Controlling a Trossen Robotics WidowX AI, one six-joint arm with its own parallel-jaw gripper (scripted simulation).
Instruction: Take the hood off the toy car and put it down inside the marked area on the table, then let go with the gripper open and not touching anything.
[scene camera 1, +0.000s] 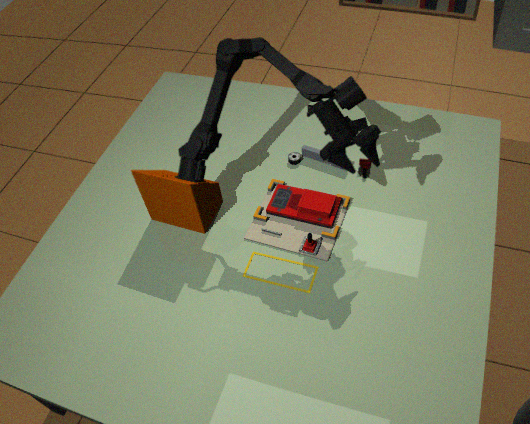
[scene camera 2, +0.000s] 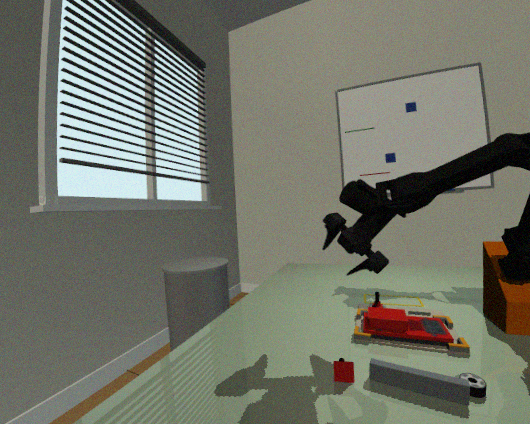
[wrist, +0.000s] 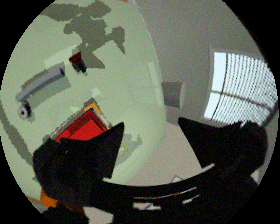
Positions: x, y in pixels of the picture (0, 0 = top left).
My gripper (scene camera 1: 366, 169) is 132 cm from the lens. A beige base plate (scene camera 1: 290, 235): 141 cm from the lens.
